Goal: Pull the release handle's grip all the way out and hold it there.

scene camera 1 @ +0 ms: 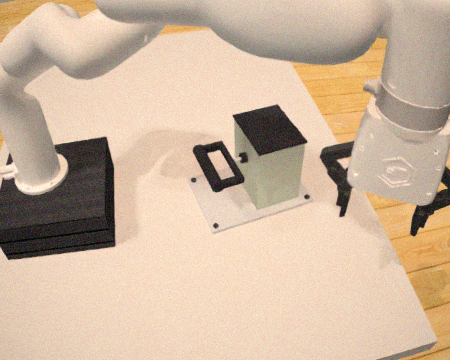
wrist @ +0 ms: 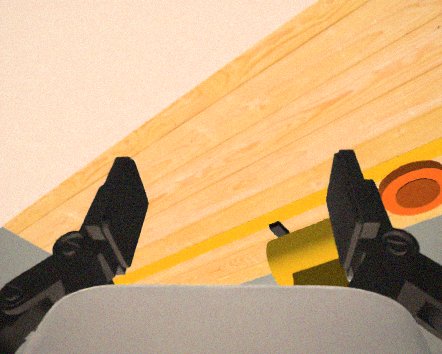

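The release handle's grip (scene camera 1: 208,169), a black rectangular frame, stands at the left side of a pale green box (scene camera 1: 277,177) with a black top. A short light rod with a black collar (scene camera 1: 243,157) lies between grip and box. The box stands on a light base plate (scene camera 1: 225,216) with dark bolts at its corners. My gripper (scene camera 1: 378,224) (wrist: 233,177) is open and empty. It hangs to the right of the box, around the table's right edge, well apart from the grip. The handle does not show in the wrist view.
The arm's black pedestal (scene camera 1: 55,200) stands at the left of the table (scene camera 1: 165,300). The arm (scene camera 1: 300,30) crosses above the back of the scene. The wrist view shows wooden floor (wrist: 240,115), a yellow cylindrical thing (wrist: 300,250) and an orange ring (wrist: 391,196) beyond the table edge.
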